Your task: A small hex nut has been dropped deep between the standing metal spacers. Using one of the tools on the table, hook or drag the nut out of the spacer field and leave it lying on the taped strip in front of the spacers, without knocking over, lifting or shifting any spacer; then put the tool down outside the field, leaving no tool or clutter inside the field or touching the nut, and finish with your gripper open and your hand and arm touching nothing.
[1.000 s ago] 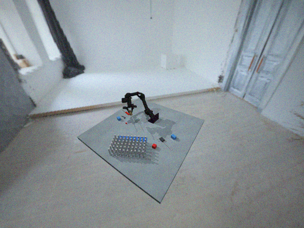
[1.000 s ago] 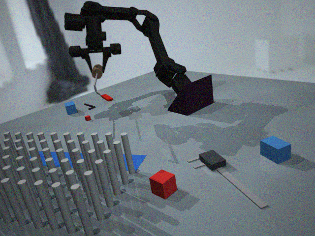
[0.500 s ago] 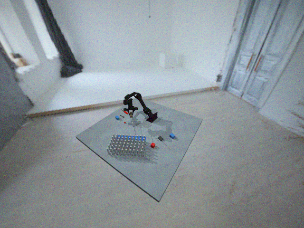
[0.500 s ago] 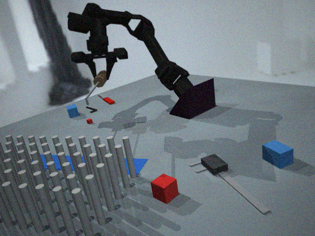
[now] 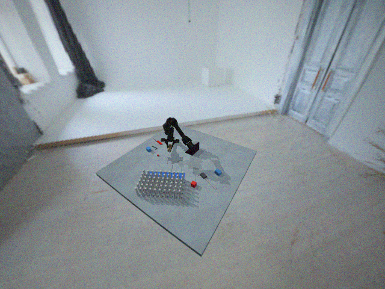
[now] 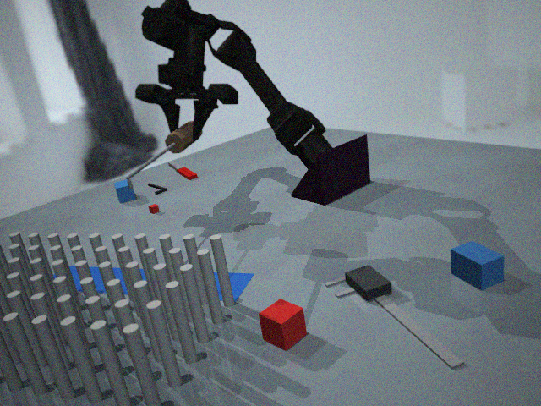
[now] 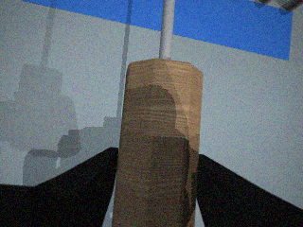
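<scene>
The blue taped strip lies 180 mm ahead of my gripper tip, 90 mm to the left of it and 190 mm below it. Also, from my gripper tip: red-handled tool 170 mm behind, 440 mm to the right, 180 mm below; then L-shaped piece 50 mm behind, 340 mm to the right, 190 mm below; then small red cube 20 mm ahead, 200 mm to the right, 180 mm below.
</scene>
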